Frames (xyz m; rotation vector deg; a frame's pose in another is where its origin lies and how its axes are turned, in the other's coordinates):
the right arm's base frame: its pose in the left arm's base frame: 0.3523 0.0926 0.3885 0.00 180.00 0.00
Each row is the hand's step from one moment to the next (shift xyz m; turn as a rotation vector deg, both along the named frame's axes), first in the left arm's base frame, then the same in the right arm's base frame.
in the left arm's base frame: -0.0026 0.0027 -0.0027 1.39 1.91 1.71
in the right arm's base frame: 0.0026 0.0027 0.0027 -1.39 1.91 -1.71
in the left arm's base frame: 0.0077 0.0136 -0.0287 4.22 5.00 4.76
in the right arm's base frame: -0.0077 0.0136 0.0287 -4.22 5.00 -4.76
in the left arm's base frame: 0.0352 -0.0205 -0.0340 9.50 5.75 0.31
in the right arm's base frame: -0.0352 -0.0205 0.0340 -9.50 5.75 -0.31
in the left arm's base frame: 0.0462 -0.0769 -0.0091 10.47 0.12 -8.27
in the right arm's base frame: -0.0462 -0.0769 0.0091 -10.47 0.12 8.27
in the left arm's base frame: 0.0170 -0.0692 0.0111 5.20 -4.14 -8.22
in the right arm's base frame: -0.0170 -0.0692 -0.0111 -5.20 -4.14 8.22
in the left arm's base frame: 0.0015 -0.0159 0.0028 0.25 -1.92 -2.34
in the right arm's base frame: -0.0015 -0.0159 -0.0028 -0.25 -1.92 2.34
